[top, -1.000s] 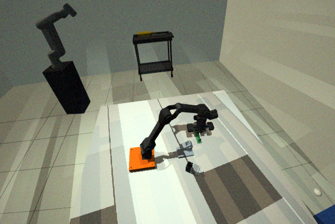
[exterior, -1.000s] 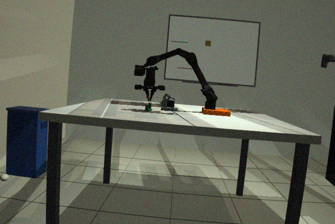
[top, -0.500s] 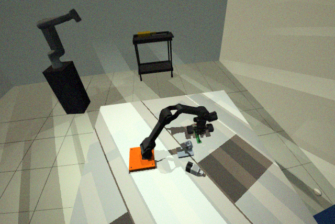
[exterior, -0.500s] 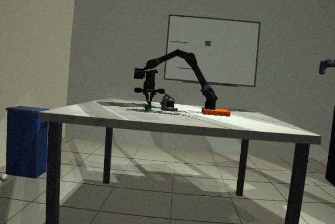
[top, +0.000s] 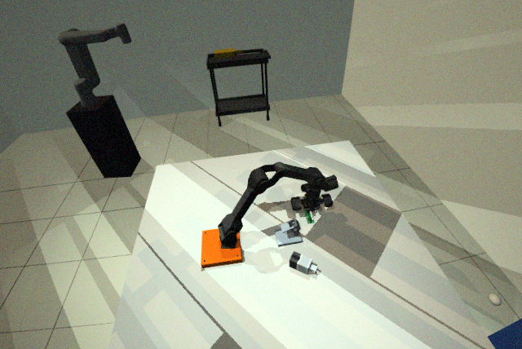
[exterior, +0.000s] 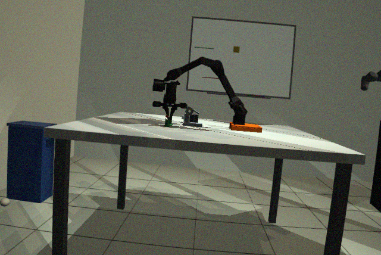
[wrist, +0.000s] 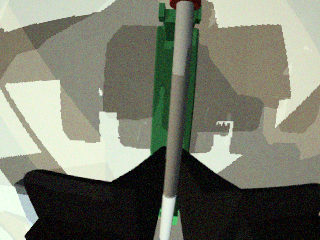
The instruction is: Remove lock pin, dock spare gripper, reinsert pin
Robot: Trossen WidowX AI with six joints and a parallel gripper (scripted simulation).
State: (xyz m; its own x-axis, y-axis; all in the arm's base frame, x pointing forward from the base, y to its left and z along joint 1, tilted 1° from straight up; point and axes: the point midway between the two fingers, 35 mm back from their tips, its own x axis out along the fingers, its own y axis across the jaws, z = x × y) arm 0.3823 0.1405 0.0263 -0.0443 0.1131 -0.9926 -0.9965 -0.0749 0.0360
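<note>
Right now the green bracket is 20 mm to the left of my gripper tip. From my gripper tip the other things lie so: socket (110 mm to the right, 110 mm behind, 30 mm above); then spare gripper (260 mm to the right, 70 mm behind).
</note>
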